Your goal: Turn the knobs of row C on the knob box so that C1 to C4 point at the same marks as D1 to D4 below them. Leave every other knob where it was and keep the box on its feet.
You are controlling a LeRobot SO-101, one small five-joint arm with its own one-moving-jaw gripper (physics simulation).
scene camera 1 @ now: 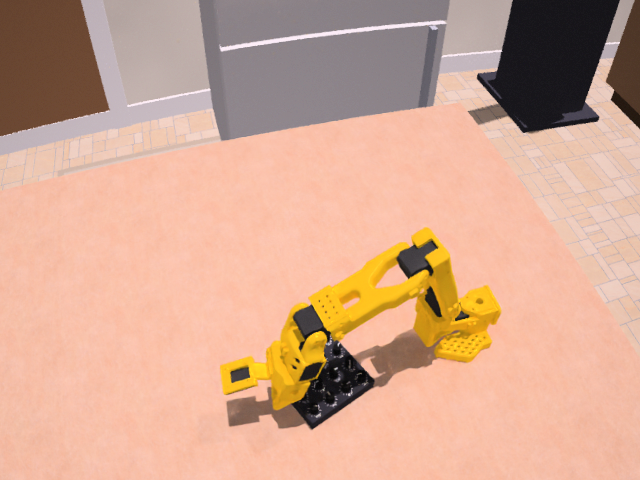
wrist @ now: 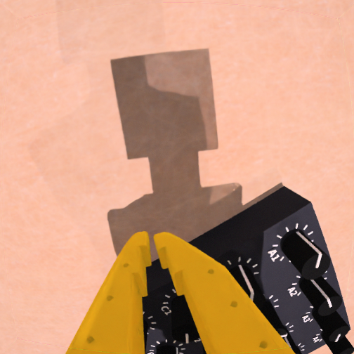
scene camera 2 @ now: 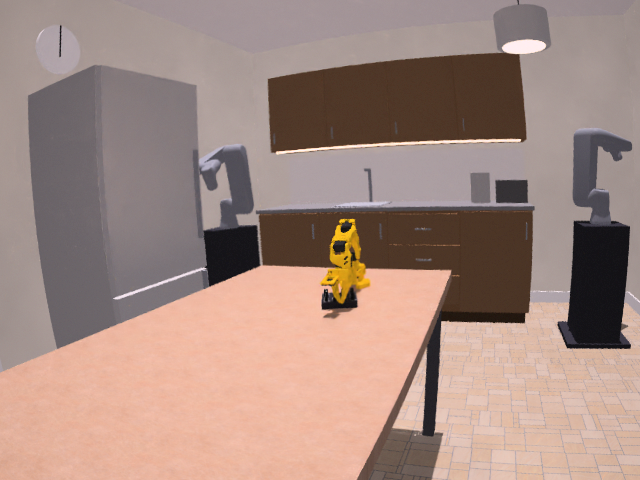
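Seen in the pictures: end effector, tool point: point(scene camera 1: 276, 405) point(scene camera 2: 341, 302); arm's base, origin of the base link: point(scene camera 1: 442, 335) point(scene camera 2: 353, 287).
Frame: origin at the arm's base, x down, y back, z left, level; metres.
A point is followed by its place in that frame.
Note:
The black knob box point(scene camera 1: 342, 404) @[x -0.017, y -0.182, z 0.071 m] point(scene camera 2: 330, 305) @[x -0.012, y -0.258, z 0.014 m] point(wrist: 250, 220) stands flat on the table. My gripper point(scene camera 1: 278, 406) point(scene camera 2: 340, 301) point(wrist: 151, 240) is shut and empty, tips down at the box's edge. In the wrist view, knob C1 point(wrist: 183, 317) shows partly between and behind the jaws, its white line end towards the bottom of the view. Part of another knob point(wrist: 167, 349) shows at the bottom edge; its label is hidden. Knobs A1 point(wrist: 302, 250), A2 point(wrist: 319, 296) and A3 point(wrist: 334, 327) show at the right. The moving jaw partly hides a row B knob. The pointers of C2 to C4 and row D cannot be read.
The yellow arm reaches over the box from its base point(scene camera 1: 462, 347) @[x -0.018, y 0.012, z 0.037 m] on the pink table point(scene camera 1: 155, 258) @[x 0.000, y -0.402, z -0.269 m] point(scene camera 2: 206, 361) @[x 0.000, y -0.698, z -0.114 m]. The arm's shadow falls beside the box. Behind the table stand a grey fridge point(scene camera 1: 330, 77) point(scene camera 2: 144, 180) and black pedestals point(scene camera 1: 553, 62) point(scene camera 2: 598, 284).

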